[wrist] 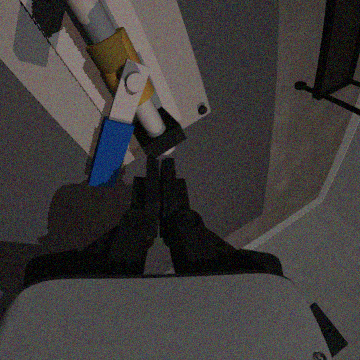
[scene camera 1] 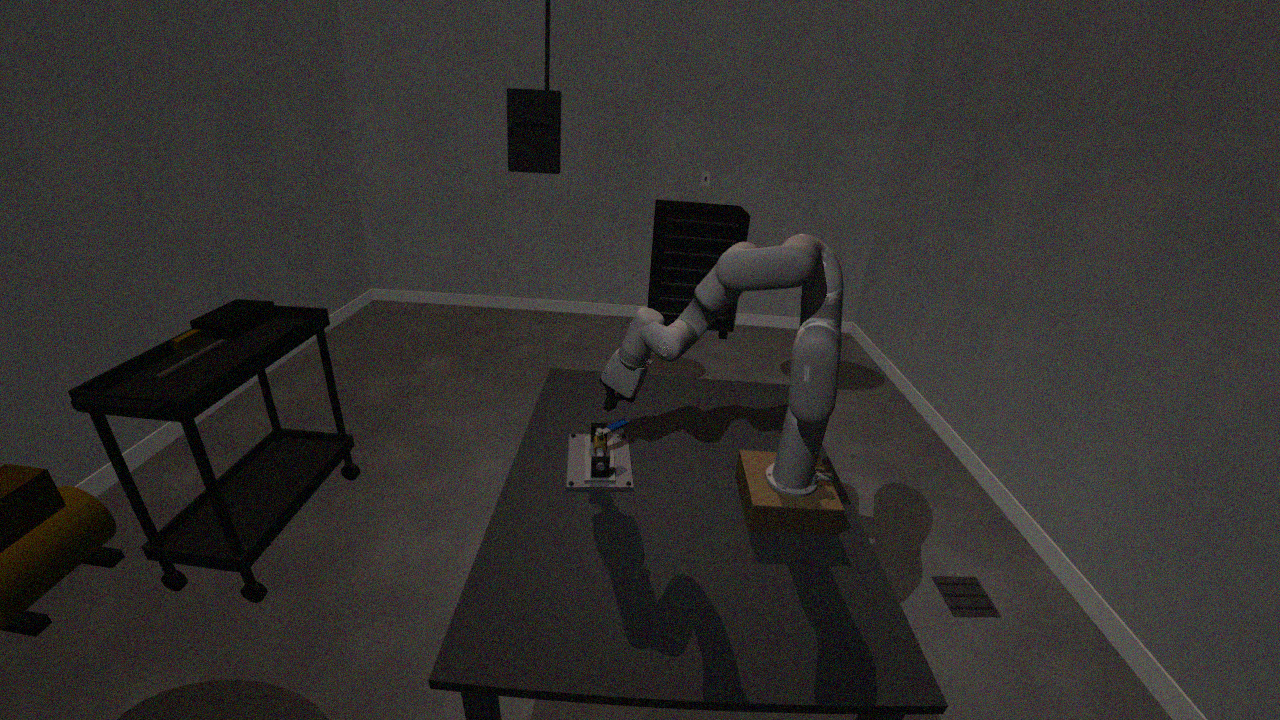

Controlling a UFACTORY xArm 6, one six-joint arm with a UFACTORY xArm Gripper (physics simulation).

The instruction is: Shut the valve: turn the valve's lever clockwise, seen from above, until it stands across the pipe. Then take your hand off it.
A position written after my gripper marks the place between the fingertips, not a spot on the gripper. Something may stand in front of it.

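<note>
My gripper (wrist: 157, 174) is visible, as is a valve lever (wrist: 116, 128). A pale base plate (scene camera 1: 576, 453) is present; the wrist view (wrist: 38, 66) shows the plate too.
</note>
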